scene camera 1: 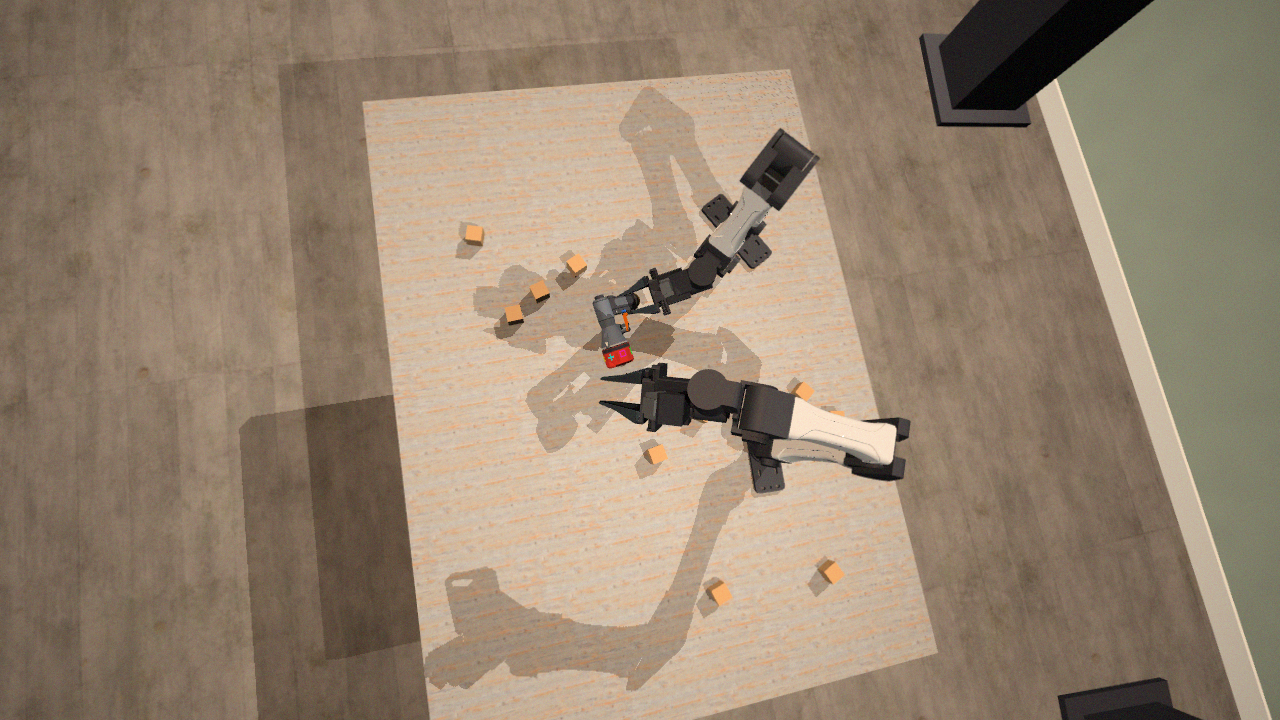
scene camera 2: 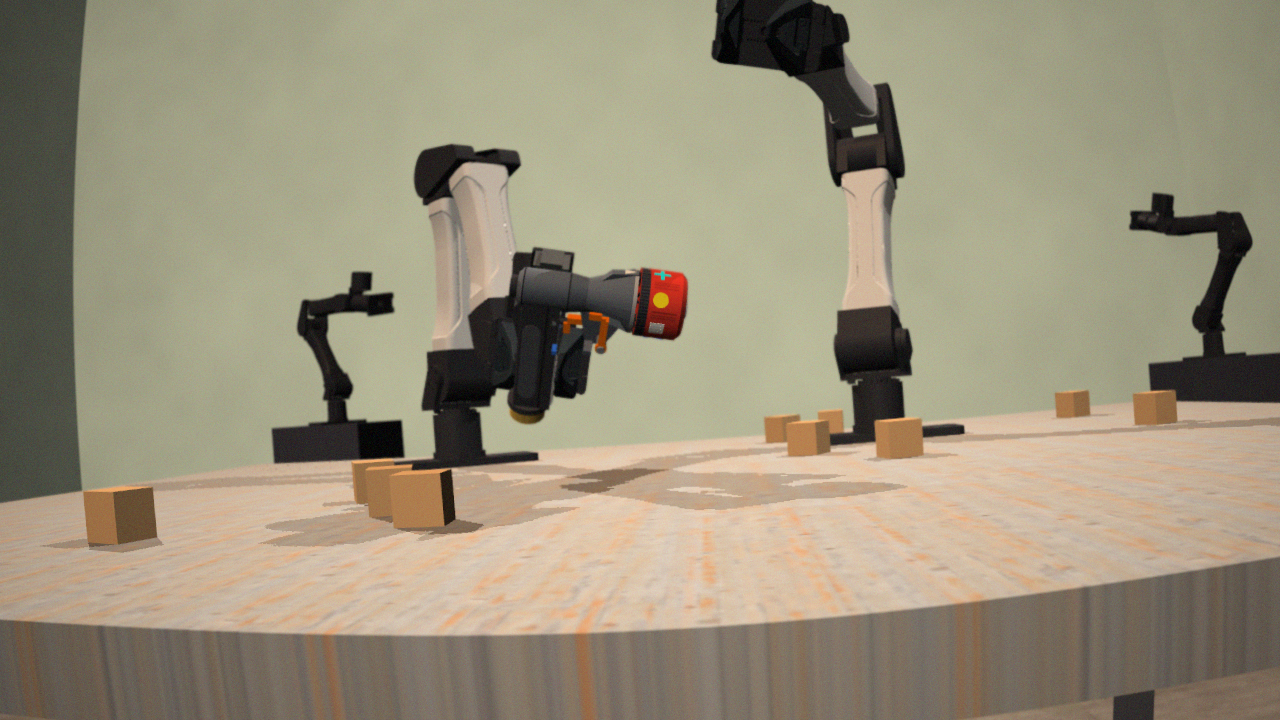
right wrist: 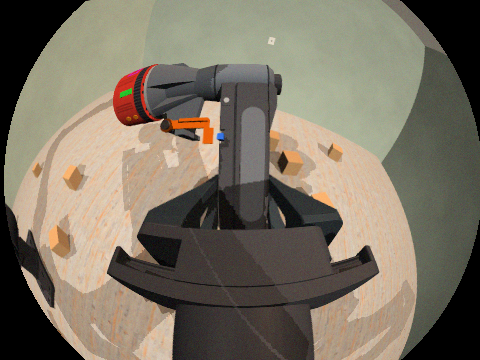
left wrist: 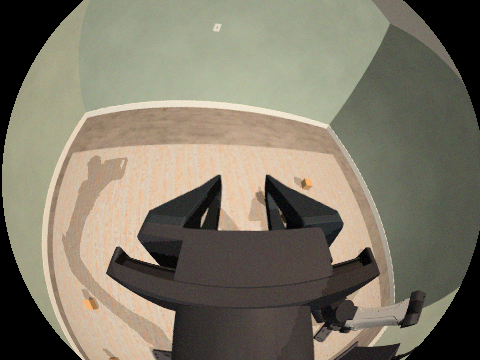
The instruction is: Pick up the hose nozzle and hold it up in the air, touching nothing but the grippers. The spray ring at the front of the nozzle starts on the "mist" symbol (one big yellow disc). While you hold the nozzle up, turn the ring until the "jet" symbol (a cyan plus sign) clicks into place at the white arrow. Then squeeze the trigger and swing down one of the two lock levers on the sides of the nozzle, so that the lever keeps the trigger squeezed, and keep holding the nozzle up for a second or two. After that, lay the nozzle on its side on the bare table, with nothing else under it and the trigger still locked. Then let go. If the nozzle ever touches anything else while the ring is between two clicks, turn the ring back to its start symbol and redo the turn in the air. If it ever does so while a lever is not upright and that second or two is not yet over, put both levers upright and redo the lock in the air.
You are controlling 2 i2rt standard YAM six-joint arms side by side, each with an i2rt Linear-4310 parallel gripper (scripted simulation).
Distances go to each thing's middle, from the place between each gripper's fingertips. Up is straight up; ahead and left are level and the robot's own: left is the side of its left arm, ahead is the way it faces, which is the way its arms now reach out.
I see my right gripper (scene camera 2: 535, 371) 12 cm to the right of the red spray ring (right wrist: 128, 100), 5 cm below it and 2 cm short of it.
I see the red spray ring 50 mm behind my left hand (scene camera 2: 744, 28), 100 mm to the right of it and 220 mm below it.
